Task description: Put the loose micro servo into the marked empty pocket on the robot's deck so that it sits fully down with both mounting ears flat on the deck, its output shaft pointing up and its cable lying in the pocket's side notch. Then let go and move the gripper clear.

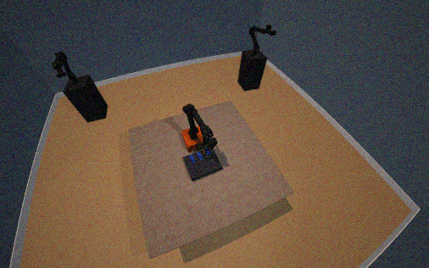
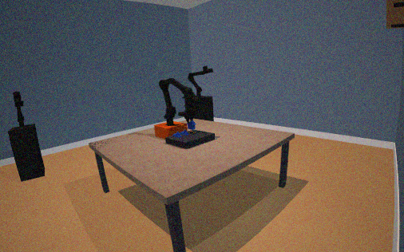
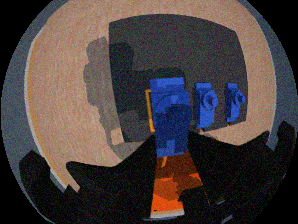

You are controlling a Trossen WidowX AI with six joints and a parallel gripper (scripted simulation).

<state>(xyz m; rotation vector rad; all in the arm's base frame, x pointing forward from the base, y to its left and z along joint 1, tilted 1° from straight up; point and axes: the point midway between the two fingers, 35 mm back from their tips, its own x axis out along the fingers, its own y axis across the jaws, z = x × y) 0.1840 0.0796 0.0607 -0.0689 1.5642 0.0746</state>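
Now: gripper tip 120 mm short of the deck, 100 mm above it and 60 mm to the left of it.
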